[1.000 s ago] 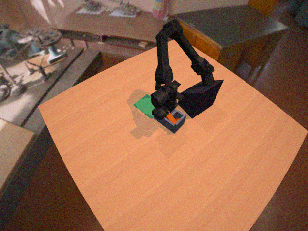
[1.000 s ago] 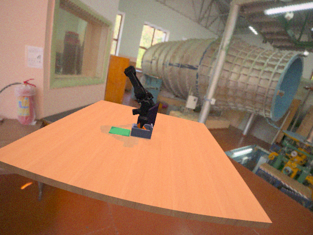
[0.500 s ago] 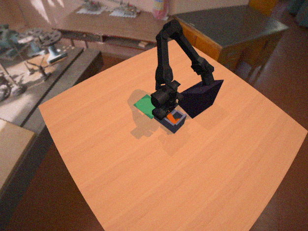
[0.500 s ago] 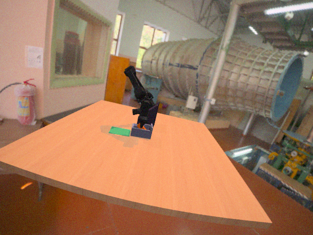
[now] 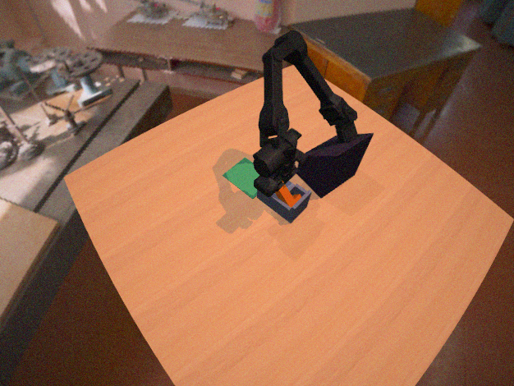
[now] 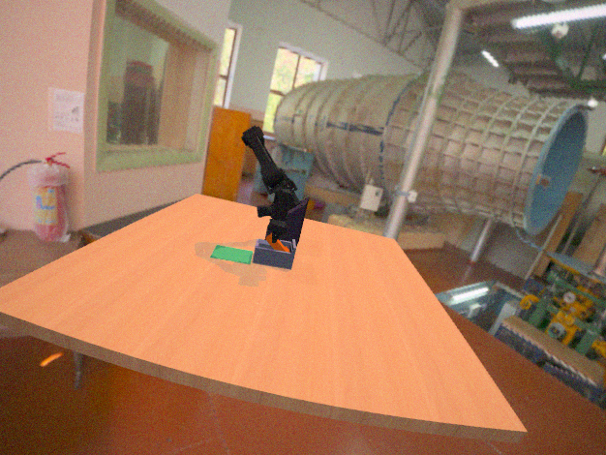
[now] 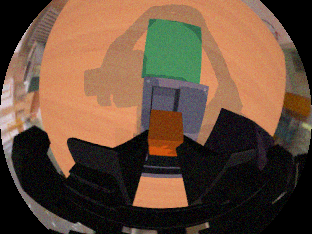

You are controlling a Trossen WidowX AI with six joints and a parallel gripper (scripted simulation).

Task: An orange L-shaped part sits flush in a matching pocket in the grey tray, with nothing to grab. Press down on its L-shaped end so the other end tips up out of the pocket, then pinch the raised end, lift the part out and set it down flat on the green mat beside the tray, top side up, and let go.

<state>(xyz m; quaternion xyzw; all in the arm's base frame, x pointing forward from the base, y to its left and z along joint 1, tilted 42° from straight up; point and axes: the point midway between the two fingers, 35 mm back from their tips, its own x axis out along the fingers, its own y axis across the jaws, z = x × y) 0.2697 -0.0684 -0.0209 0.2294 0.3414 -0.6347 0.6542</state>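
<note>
My gripper tip is 150 mm to the left of the green mat, 100 mm above it and 10 mm short of it. Round my gripper tip: orange L-shaped part: 30 mm to the left, 30 mm below, 20 mm behind.
</note>
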